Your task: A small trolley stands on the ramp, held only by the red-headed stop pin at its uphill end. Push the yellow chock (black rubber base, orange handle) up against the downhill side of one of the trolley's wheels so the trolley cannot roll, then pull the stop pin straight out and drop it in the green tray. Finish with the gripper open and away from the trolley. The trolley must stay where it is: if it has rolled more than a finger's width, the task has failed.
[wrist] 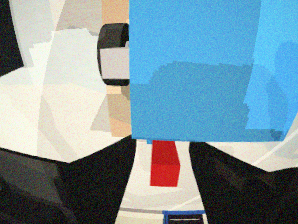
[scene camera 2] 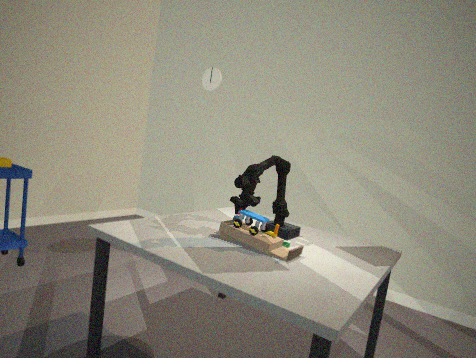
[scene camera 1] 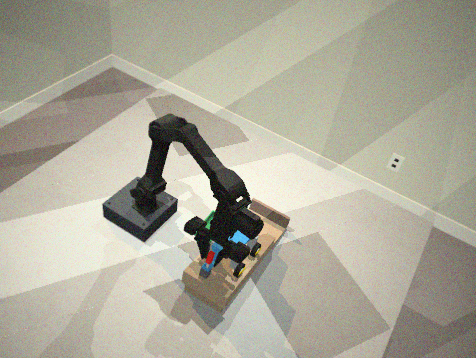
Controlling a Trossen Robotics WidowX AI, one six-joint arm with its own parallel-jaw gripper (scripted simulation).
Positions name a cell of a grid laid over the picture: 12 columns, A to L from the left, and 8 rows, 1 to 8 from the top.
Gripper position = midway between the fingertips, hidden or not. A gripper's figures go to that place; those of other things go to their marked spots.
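Labels:
My gripper (wrist: G6) sits 10 cm from the lens, and there's a red-headed stop pin (wrist: G6) that's 7 cm from the lens. I can see a blue trolley (wrist: I3) as well, and that one's 5 cm from the lens.

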